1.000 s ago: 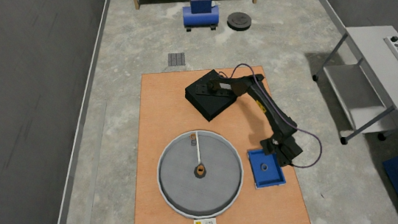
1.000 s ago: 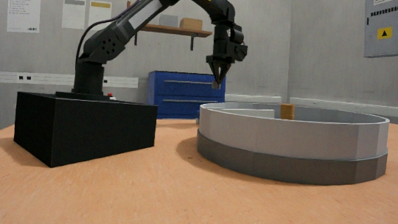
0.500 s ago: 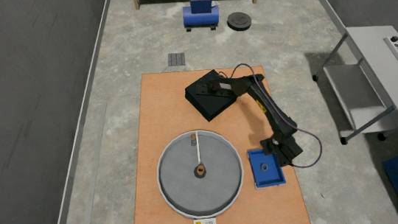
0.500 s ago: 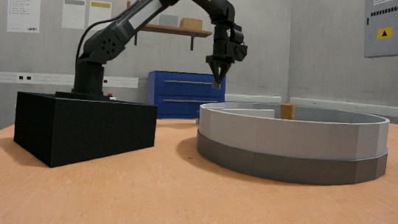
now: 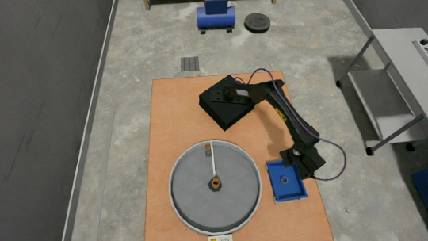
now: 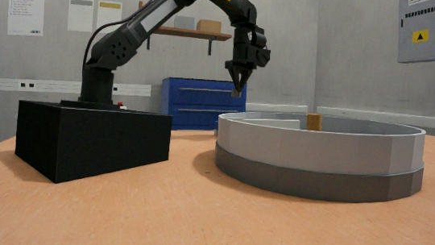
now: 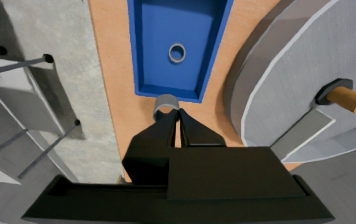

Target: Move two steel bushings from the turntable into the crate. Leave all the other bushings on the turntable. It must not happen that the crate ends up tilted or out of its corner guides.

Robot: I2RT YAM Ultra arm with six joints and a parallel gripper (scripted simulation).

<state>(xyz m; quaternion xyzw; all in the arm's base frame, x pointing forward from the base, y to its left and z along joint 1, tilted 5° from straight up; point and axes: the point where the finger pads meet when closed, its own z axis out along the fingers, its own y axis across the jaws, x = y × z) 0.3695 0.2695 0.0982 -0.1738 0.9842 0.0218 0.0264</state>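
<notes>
My hand is 4 cm short of the blue crate, 2 cm to the right of it and 14 cm above it. Also, from my hand: grey turntable: 9 cm ahead, 32 cm to the right, 11 cm below.
</notes>
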